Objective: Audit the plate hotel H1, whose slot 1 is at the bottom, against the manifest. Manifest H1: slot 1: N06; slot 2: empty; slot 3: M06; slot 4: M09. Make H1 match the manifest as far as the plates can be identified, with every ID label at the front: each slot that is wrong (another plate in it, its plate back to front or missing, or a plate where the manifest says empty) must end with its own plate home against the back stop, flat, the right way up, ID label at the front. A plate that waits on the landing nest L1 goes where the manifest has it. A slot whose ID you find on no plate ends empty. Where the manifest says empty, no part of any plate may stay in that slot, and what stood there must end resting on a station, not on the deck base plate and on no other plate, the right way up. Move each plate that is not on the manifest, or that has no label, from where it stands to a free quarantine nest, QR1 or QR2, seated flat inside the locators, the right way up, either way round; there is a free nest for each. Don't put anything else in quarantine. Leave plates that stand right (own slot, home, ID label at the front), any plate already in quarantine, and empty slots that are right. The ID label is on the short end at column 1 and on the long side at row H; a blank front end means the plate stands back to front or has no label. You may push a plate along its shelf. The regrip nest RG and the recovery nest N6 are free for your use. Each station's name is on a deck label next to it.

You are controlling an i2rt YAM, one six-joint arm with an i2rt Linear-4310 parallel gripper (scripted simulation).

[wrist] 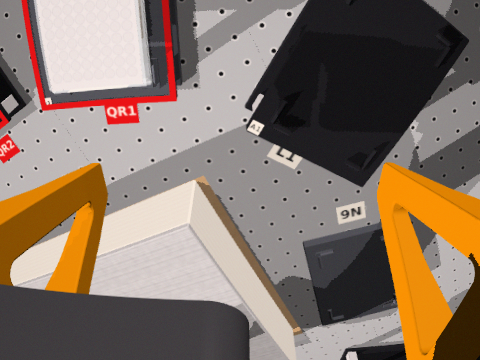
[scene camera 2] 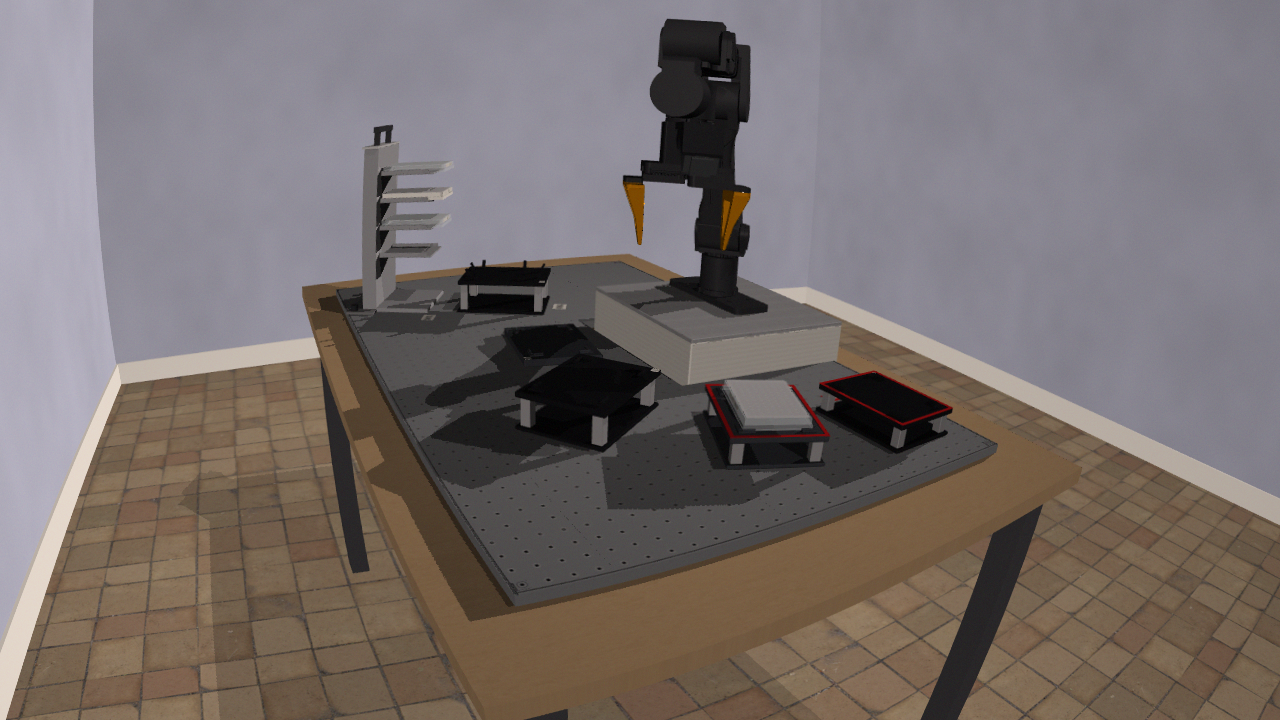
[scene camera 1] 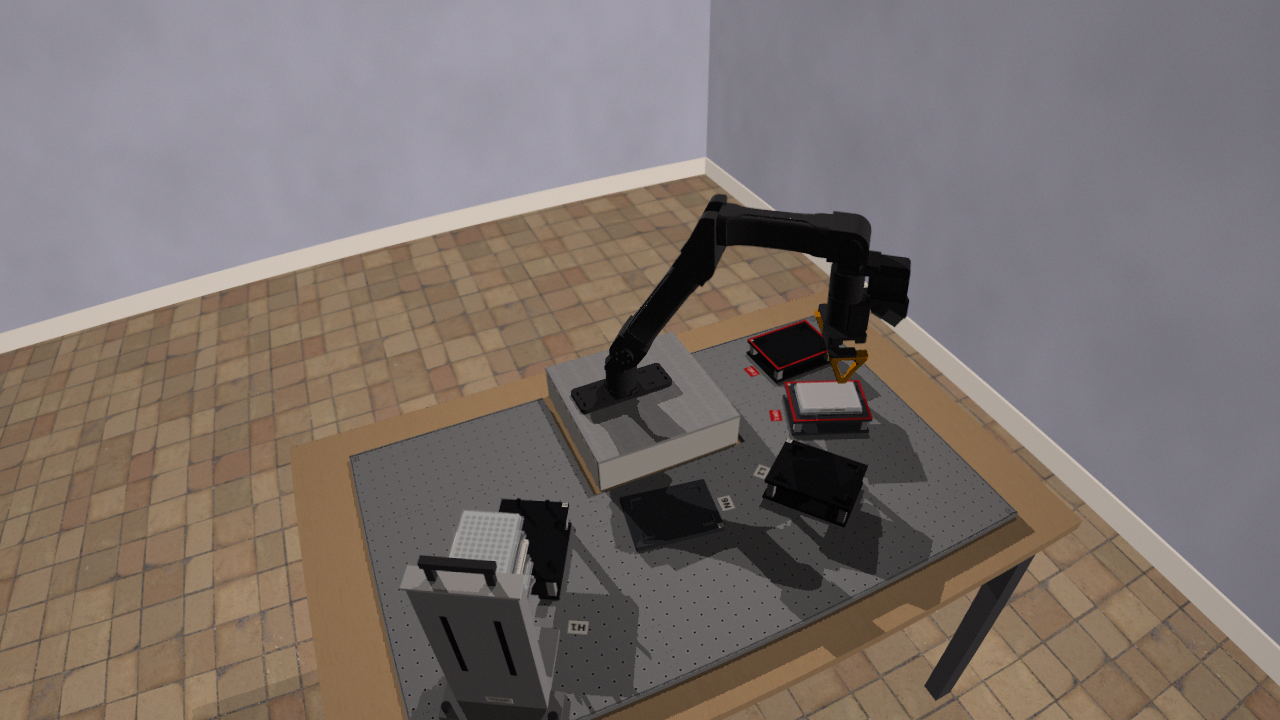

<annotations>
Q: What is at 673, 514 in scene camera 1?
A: A flat recovery nest N6.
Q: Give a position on a black landing nest L1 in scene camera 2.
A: At 567, 386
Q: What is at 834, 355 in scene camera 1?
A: My gripper.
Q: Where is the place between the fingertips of my gripper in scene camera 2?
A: At 681, 246
</annotations>
